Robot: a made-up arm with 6 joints.
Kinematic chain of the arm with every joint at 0, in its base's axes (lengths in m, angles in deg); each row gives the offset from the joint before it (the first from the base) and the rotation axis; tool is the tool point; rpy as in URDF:
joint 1: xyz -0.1 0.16 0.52 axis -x
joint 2: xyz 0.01 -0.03 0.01 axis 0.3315 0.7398 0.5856
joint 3: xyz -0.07 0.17 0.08 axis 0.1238 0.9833 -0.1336
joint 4: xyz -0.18 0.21 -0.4 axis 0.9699 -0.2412 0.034
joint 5: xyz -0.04 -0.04 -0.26 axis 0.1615 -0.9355 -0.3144
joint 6: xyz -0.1 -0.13 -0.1 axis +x
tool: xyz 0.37 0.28 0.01 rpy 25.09 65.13 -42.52
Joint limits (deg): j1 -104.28..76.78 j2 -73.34..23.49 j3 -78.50..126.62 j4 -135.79..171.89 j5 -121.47..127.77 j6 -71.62..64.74
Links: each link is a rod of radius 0.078 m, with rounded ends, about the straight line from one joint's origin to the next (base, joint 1, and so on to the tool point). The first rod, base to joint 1, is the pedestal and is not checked.
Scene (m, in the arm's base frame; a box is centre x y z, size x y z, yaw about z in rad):
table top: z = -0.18
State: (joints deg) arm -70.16 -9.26 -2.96 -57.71 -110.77 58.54
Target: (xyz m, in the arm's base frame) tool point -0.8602 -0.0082 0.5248
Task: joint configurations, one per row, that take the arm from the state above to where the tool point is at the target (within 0.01 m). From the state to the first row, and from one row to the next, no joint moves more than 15 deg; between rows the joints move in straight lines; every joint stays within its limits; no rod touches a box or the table.
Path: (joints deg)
1: -67.33 -4.30 9.03 -64.15 -113.44 54.20
2: -64.51 0.66 21.02 -70.59 -116.12 49.86
3: -61.68 5.62 33.01 -77.02 -118.79 45.52
4: -58.86 10.58 45.00 -83.46 -121.47 41.18

